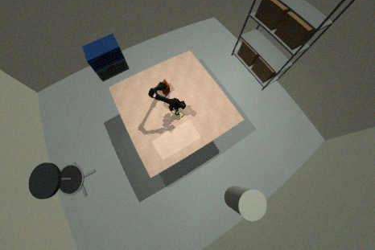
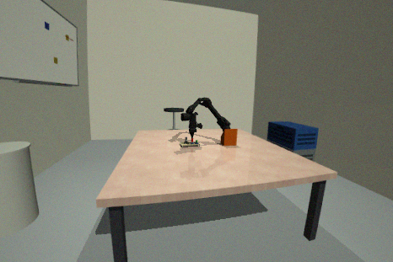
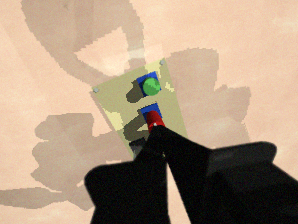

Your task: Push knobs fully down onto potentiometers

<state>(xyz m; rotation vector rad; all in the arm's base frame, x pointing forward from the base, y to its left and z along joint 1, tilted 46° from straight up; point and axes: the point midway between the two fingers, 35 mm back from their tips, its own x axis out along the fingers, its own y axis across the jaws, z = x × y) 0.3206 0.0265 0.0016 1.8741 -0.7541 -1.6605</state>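
The red knob lies 10 mm below my gripper tip. Round my gripper tip: potentiometer: 20 mm below.
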